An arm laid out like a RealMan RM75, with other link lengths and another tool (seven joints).
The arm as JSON. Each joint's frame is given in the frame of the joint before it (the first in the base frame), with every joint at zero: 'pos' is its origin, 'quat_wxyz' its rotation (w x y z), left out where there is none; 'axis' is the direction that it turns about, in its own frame. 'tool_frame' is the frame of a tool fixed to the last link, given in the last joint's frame.
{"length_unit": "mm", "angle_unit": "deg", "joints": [
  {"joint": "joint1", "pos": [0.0, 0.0, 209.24], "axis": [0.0, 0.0, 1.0]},
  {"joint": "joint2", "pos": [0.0, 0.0, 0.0], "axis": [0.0, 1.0, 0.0]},
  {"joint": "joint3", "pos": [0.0, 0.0, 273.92], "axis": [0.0, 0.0, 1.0]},
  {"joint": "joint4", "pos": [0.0, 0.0, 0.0], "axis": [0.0, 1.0, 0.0]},
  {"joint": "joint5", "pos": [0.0, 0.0, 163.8], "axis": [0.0, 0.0, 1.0]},
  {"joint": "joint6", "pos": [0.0, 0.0, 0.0], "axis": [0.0, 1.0, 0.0]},
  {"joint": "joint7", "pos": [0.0, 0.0, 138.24], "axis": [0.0, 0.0, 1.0]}
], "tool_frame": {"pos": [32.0, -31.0, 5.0], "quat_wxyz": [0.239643, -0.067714, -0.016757, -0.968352]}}
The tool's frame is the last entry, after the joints.
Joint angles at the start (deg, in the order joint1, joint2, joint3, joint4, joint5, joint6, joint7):
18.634 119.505 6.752 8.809 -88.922 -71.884 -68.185
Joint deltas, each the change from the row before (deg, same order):
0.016 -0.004 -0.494 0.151 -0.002 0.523 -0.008
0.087 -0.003 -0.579 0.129 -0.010 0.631 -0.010
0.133 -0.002 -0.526 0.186 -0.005 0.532 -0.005
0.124 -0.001 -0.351 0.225 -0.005 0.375 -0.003
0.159 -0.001 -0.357 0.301 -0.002 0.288 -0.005
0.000 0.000 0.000 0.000 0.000 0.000 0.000
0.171 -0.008 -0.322 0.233 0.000 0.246 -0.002
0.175 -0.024 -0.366 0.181 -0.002 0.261 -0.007
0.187 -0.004 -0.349 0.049 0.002 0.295 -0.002
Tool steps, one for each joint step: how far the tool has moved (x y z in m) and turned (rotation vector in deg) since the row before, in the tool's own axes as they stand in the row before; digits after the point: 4 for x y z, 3 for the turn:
0.0000 -0.0023 0.0004 0.767 -0.111 -0.134
0.0003 -0.0025 0.0009 0.895 -0.082 -0.217
0.0008 -0.0024 0.0011 0.809 0.020 -0.138
0.0008 -0.0019 0.0009 0.593 0.054 -0.012
0.0013 -0.0020 0.0010 0.569 0.171 0.051
0.0000 0.0000 0.0000 0.000 0.000 0.000
0.0013 -0.0016 0.0011 0.485 0.180 0.003
0.0012 -0.0014 0.0011 0.500 0.180 -0.088
0.0010 -0.0011 0.0012 0.461 0.129 -0.181

